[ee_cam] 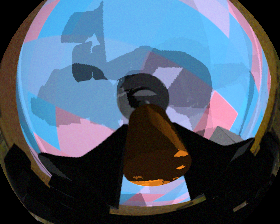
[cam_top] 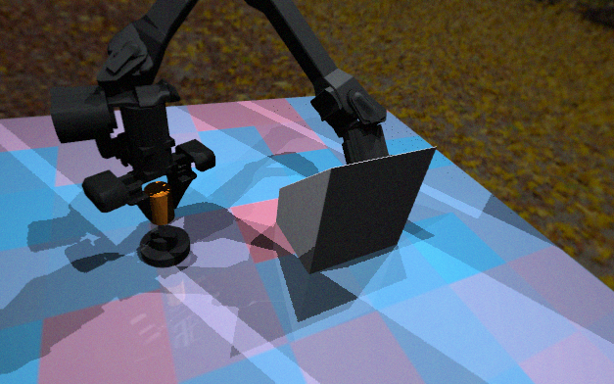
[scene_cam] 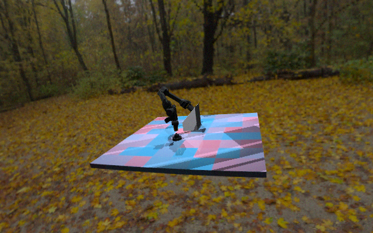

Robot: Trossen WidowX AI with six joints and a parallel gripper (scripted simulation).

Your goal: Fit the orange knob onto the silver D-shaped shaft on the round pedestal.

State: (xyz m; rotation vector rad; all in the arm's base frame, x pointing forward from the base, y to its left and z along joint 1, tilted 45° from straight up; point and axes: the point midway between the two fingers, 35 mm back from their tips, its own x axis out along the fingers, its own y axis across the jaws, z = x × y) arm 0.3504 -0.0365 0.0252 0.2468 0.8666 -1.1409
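My gripper tip is 60 mm above the round pedestal. From my gripper tip the other things lie so: orange knob: 40 mm above.
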